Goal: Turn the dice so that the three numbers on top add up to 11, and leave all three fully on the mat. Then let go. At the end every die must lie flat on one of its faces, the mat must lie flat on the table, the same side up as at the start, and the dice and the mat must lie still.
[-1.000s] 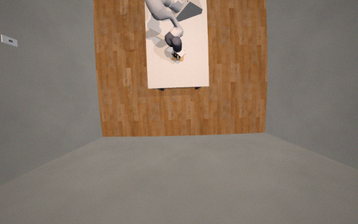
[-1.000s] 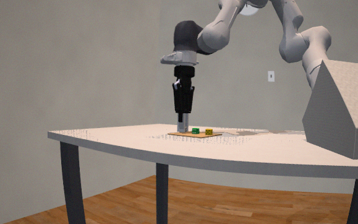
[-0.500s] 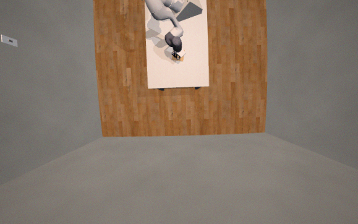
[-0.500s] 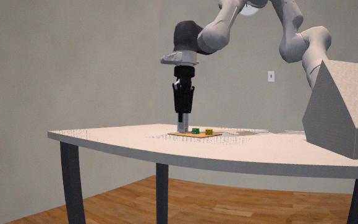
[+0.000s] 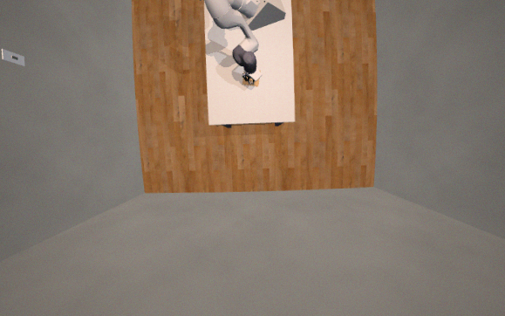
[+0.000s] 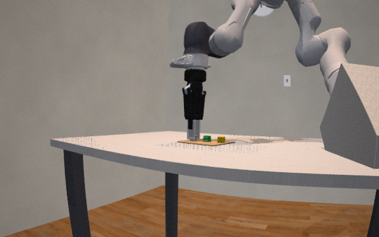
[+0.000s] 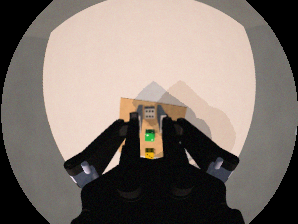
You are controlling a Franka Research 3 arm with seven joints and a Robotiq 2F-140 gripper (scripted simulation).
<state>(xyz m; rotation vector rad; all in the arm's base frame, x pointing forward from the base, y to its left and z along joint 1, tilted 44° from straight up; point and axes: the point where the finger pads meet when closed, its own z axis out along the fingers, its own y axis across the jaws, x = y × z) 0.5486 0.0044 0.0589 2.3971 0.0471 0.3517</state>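
My hand is 30 mm above the white die. Also, from my hand: yellow die 100 mm behind, 10 mm to the left, 30 mm below; green die 50 mm behind, 30 mm below; tan mat 50 mm behind, 40 mm below.
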